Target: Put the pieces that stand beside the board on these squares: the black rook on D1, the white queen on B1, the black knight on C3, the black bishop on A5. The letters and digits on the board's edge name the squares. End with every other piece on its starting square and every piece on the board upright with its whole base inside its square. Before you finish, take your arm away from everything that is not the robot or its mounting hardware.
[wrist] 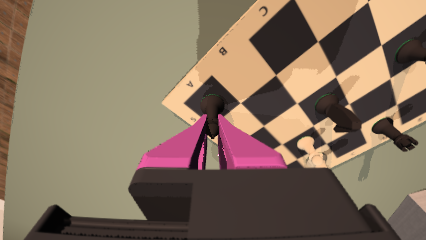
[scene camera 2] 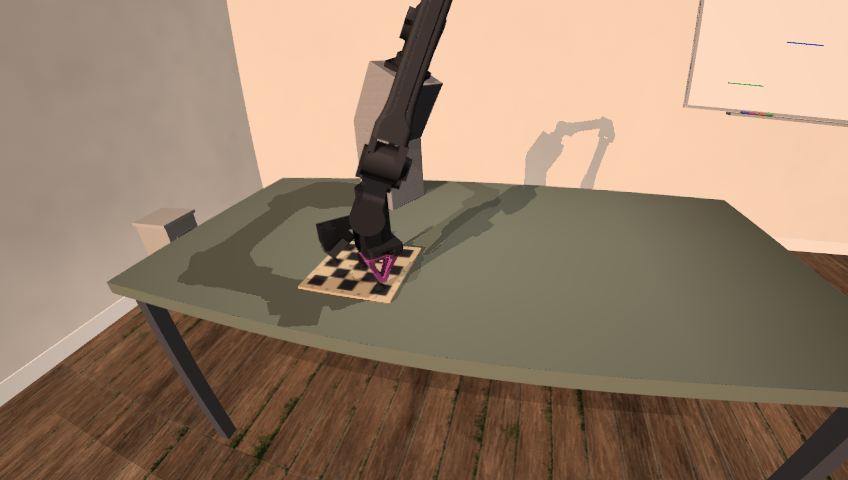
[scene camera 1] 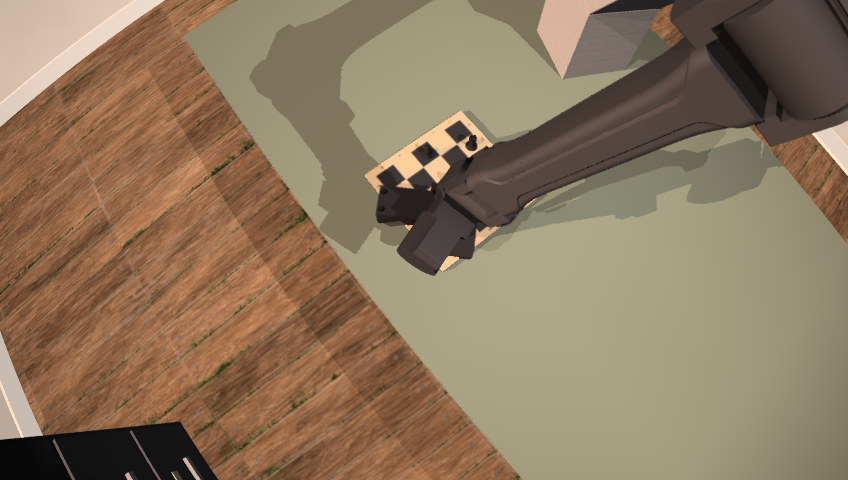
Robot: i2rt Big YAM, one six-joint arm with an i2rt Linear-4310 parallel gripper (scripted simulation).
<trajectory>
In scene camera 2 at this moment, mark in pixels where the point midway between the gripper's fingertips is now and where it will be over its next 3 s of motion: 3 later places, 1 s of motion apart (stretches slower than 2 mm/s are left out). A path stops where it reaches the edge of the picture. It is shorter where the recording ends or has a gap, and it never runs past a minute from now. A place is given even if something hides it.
My gripper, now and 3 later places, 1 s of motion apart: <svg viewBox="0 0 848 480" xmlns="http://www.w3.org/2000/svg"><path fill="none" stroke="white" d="M382 280L383 281L378 244L373 213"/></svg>
</trajectory>
